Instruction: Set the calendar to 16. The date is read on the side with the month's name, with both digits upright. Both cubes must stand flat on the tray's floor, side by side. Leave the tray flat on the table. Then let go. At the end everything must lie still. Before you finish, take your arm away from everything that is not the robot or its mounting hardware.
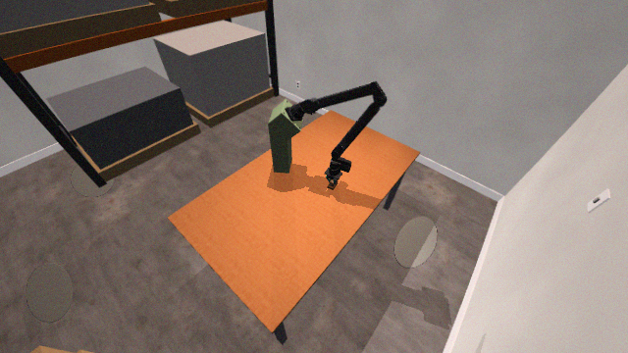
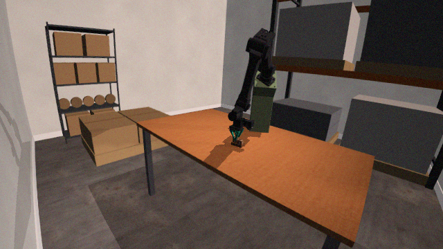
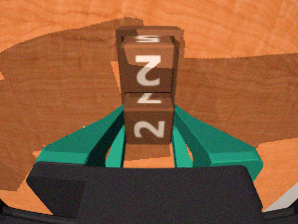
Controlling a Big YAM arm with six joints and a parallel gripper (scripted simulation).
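My hand is 1 cm above the brown calendar cube. Also, from my hand: dark calendar tray: 1 cm behind, 1 cm to the left, 3 cm below.
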